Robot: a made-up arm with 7 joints. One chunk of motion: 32 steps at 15 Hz.
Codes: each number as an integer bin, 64 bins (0 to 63) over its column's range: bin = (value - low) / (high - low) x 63, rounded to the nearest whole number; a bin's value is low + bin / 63 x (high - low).
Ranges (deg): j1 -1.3..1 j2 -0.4..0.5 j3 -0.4..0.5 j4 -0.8..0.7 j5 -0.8..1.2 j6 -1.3..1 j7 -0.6..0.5
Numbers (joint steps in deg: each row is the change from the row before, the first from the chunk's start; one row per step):
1: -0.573 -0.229 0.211 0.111 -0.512 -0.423 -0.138
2: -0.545 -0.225 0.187 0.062 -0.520 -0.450 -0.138
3: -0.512 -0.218 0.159 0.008 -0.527 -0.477 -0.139
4: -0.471 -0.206 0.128 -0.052 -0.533 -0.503 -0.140
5: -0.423 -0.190 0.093 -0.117 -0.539 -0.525 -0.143
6: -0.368 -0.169 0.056 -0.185 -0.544 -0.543 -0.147
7: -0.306 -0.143 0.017 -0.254 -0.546 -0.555 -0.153
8: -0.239 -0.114 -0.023 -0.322 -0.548 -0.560 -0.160
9: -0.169 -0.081 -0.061 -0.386 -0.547 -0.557 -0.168
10: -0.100 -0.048 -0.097 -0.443 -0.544 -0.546 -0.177
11: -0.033 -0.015 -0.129 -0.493 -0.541 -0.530 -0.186
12: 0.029 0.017 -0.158 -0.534 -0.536 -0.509 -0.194
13: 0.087 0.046 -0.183 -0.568 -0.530 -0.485 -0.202
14: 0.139 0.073 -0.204 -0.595 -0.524 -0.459 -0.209
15: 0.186 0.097 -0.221 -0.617 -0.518 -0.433 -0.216
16: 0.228 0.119 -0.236 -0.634 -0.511 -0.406 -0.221
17: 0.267 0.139 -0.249 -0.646 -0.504 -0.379 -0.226
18: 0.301 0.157 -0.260 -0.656 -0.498 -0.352 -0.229
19: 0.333 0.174 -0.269 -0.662 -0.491 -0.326 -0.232
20: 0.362 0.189 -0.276 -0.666 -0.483 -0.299 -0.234
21: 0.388 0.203 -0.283 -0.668 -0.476 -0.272 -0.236
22: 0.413 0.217 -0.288 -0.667 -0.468 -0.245 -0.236
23: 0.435 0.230 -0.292 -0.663 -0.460 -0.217 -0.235
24: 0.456 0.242 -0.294 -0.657 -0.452 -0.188 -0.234
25: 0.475 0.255 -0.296 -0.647 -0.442 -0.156 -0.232
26: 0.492 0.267 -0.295 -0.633 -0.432 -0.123 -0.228
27: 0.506 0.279 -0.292 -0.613 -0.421 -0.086 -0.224
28: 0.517 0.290 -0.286 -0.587 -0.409 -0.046 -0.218
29: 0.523 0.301 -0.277 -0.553 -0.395 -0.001 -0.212
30: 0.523 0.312 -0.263 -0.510 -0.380 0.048 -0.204
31: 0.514 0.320 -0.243 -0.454 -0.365 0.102 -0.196
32: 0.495 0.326 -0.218 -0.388 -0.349 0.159 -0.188
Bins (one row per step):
1: 20 12 43 38 9 24 26
2: 21 12 41 36 9 23 26
3: 22 13 39 34 9 23 26
4: 23 14 37 31 8 22 26
5: 24 15 35 29 8 21 26
6: 26 16 32 26 8 21 26
7: 27 18 29 23 8 20 26
8: 29 20 26 20 8 20 25
9: 31 22 24 17 8 20 25
10: 33 25 21 15 8 21 24
11: 35 27 19 13 8 21 24
12: 36 29 17 11 8 22 23
13: 38 31 15 10 9 22 23
14: 39 33 14 9 9 23 22
15: 41 35 13 8 9 24 22
16: 42 36 11 7 9 24 22
17: 43 38 11 6 9 25 21
18: 44 39 10 6 10 26 21
19: 45 40 9 6 10 27 21
20: 46 41 9 6 10 27 21
21: 46 42 8 6 10 28 21
22: 47 43 8 6 10 29 21
23: 48 44 8 6 11 30 21
24: 48 45 7 6 11 30 21
25: 49 46 7 6 11 31 21
26: 49 47 7 7 12 32 21
27: 49 48 8 8 12 33 22
28: 50 48 8 9 12 34 22
29: 50 49 9 10 13 36 22
30: 50 50 10 12 13 37 23
31: 50 50 11 15 14 38 23
32: 49 51 13 17 14 40 24

